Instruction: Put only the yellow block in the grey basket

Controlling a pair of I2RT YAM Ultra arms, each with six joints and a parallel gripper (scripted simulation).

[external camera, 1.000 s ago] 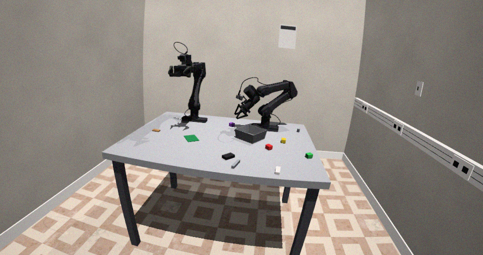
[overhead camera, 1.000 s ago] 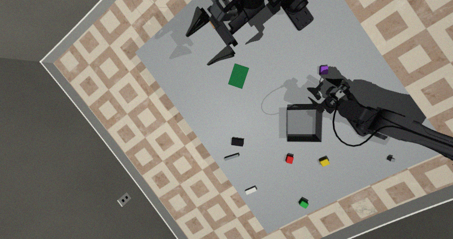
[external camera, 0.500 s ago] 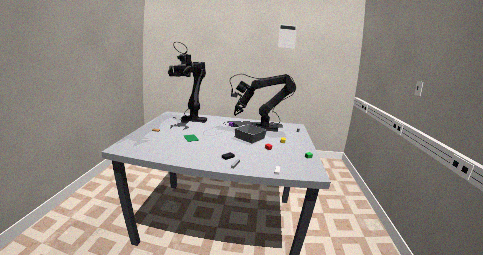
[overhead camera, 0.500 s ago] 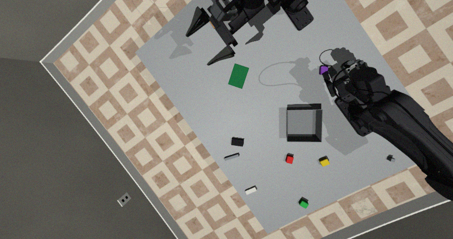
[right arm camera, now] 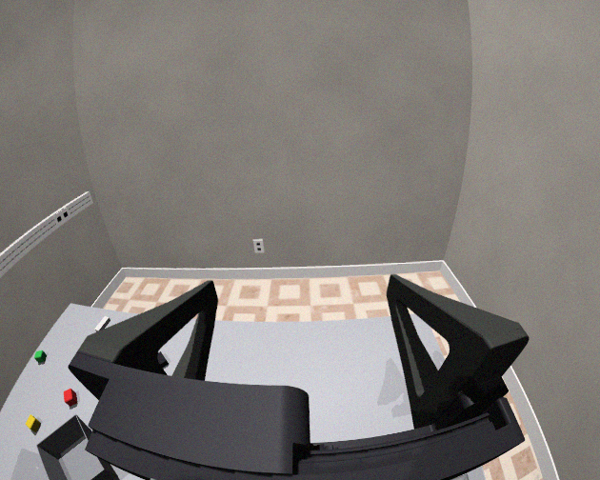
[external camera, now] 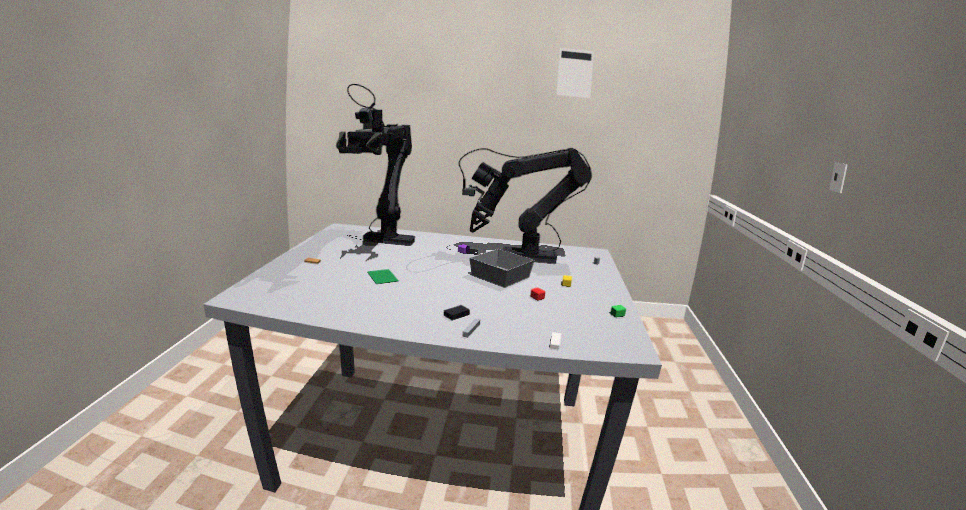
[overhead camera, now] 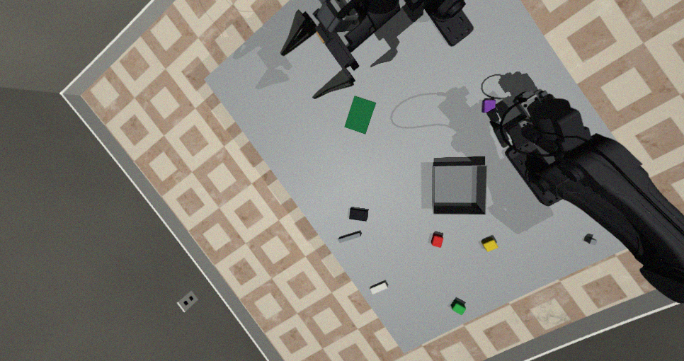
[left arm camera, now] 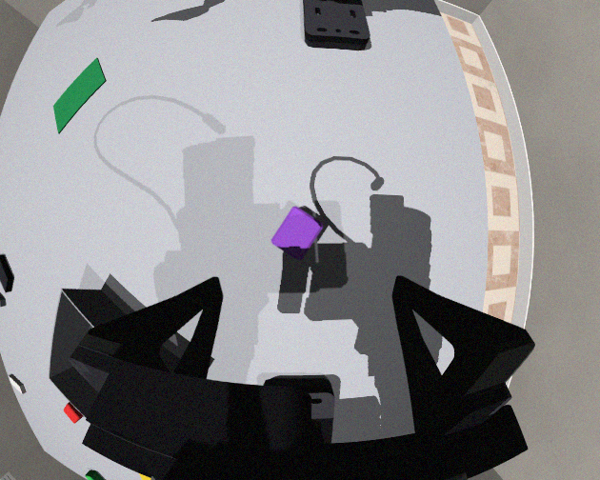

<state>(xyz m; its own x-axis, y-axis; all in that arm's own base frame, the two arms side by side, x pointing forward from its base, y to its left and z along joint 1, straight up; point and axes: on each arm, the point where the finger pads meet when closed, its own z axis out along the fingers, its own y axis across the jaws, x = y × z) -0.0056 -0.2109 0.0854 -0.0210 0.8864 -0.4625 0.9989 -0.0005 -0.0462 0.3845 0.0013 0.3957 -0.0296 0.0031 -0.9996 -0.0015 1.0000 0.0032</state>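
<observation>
The yellow block is 20 cm ahead of my left hand, 35 cm to the left of it and 9 cm below it. From my left hand the other things lie so: red block: 34 cm ahead, 27 cm to the left, 9 cm below; green card: 34 cm ahead, 21 cm to the right, 10 cm below; grey basket: 20 cm ahead, 14 cm to the left, 9 cm below.
</observation>
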